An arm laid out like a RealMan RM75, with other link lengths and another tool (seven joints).
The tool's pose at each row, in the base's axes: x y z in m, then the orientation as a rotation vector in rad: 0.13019 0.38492 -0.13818 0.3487 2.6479 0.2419; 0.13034 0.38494 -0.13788 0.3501 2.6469 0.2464; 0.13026 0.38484 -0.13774 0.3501 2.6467 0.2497; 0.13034 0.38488 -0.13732 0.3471 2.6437 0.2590; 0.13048 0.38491 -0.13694 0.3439 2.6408 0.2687; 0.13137 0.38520 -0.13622 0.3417 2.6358 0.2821; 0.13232 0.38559 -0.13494 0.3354 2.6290 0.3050; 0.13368 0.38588 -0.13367 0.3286 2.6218 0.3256; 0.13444 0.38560 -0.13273 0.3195 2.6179 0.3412
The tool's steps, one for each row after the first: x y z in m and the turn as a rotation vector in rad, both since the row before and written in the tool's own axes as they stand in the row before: -0.00025 0.00012 -0.00019 -0.0030 -0.0002 0.0018; -0.00002 -0.00008 -0.00017 -0.0023 0.0004 0.0006; -0.00023 0.00015 -0.00033 -0.0075 -0.0015 -0.0005; -0.00027 0.00015 -0.00026 -0.0078 -0.0013 -0.0005; -0.00099 0.00063 -0.00018 -0.0105 -0.0026 0.0008; -0.00124 0.00088 -0.00061 -0.0181 -0.0027 -0.0003; -0.00162 0.00086 -0.00041 -0.0167 -0.0033 -0.0011; -0.00113 0.00013 -0.00049 -0.0131 -0.0010 -0.0036
